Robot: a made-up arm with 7 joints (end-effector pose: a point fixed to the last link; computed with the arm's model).
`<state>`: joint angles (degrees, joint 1 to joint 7).
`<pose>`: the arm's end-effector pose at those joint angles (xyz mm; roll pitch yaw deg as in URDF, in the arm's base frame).
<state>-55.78 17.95 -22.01 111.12 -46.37 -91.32 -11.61</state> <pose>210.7 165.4 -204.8 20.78 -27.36 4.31</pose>
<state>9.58 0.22 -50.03 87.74 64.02 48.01 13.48</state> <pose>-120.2 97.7 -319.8 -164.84 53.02 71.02</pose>
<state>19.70 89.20 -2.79 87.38 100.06 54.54 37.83</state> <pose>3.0 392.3 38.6 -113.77 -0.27 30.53</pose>
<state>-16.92 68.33 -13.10 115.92 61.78 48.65 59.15</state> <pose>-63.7 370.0 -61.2 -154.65 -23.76 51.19</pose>
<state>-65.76 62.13 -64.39 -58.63 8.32 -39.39 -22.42</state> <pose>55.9 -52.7 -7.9 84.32 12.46 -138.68</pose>
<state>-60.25 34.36 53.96 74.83 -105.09 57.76 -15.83</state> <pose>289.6 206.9 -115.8 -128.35 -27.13 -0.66</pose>
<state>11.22 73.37 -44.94 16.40 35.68 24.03 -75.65</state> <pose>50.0 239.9 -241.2 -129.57 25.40 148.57</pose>
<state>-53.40 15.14 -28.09 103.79 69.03 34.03 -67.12</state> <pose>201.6 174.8 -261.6 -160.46 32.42 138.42</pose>
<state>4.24 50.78 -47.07 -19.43 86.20 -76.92 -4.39</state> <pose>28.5 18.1 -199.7 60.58 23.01 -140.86</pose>
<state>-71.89 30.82 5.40 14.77 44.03 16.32 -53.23</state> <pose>304.0 102.5 102.5 64.22 10.03 -13.49</pose>
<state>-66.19 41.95 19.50 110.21 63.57 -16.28 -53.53</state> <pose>238.5 223.8 -201.7 -18.77 71.95 -73.96</pose>
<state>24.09 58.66 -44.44 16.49 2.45 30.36 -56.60</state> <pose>-47.4 193.9 -272.4 -121.02 34.39 -171.41</pose>
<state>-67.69 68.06 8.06 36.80 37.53 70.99 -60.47</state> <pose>216.4 286.5 91.1 33.00 42.48 45.58</pose>
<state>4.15 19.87 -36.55 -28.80 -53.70 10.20 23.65</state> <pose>134.2 -43.2 -132.7 -45.65 22.11 -31.25</pose>
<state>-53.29 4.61 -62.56 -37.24 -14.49 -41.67 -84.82</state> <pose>47.8 -93.6 46.0 85.32 20.52 -173.62</pose>
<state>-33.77 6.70 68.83 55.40 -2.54 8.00 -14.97</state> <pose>170.3 192.5 -282.8 -37.27 40.16 23.99</pose>
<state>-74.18 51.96 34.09 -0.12 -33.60 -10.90 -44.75</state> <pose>149.6 193.4 200.5 91.27 -55.08 -83.19</pose>
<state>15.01 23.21 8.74 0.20 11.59 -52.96 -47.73</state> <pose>134.9 142.8 -173.3 39.33 13.67 -56.22</pose>
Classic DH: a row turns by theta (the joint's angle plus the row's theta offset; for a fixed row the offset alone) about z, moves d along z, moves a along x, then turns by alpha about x. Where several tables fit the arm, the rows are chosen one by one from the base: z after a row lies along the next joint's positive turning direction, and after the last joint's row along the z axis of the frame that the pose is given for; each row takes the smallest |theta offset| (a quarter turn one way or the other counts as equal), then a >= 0, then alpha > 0; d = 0 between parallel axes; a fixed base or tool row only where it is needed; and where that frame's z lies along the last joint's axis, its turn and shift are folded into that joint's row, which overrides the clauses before.
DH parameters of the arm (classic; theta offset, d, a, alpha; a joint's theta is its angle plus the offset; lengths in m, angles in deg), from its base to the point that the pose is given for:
base (fixed): -4.07 0 0 -74.51
joint 1: -75.12 0.0565 -0.0205 -90
joint 2: 74 -0.0003 -0.005 90
joint 3: 90 -0.1304 0.011 -90
joint 4: 90 0.002 0.0118 90
joint 5: 0 0.1703 0.0004 -90
joint 6: -90 0 0.0526 90
joint 7: 0 0 0 0

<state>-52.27 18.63 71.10 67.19 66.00 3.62 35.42</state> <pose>249.9 208.5 -217.9 46.37 9.91 68.13</pose>
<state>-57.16 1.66 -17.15 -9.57 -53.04 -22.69 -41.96</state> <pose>228.8 -46.1 69.4 49.52 -64.16 -125.31</pose>
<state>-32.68 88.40 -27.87 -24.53 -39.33 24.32 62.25</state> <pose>231.9 88.3 -53.6 51.15 -24.56 22.38</pose>
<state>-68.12 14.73 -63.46 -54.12 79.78 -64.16 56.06</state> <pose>-0.3 -73.6 -2.3 144.59 -4.31 153.31</pose>
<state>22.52 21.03 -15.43 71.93 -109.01 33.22 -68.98</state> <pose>-155.4 142.5 -299.7 -109.28 38.50 -2.86</pose>
